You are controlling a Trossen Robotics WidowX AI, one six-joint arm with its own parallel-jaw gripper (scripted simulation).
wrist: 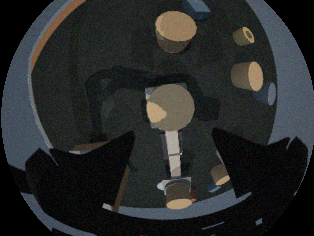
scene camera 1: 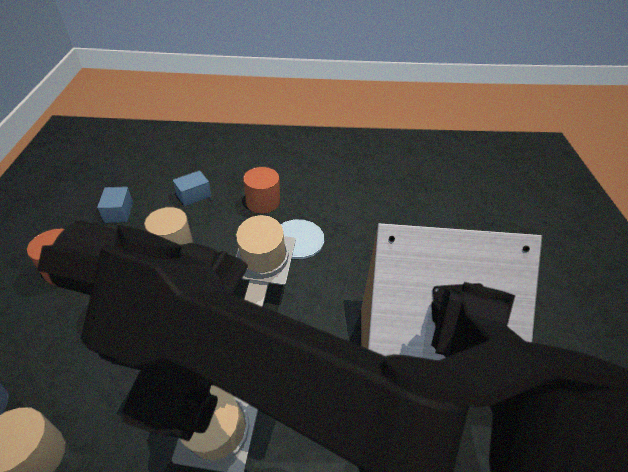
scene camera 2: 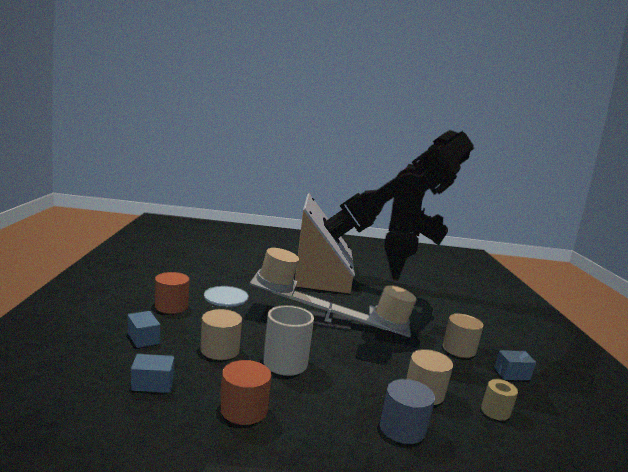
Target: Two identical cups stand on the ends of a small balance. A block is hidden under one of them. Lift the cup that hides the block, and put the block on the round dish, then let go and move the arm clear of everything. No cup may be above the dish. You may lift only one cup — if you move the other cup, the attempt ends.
Labels:
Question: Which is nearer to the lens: the blue-grey cylinder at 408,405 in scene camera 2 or the tan cup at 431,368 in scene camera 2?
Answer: The blue-grey cylinder.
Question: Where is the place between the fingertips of the gripper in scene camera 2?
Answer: At 396,273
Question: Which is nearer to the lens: the tan cup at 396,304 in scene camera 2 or the blue-grey cylinder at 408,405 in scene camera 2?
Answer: The blue-grey cylinder.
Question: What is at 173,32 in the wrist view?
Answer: A tan cup.

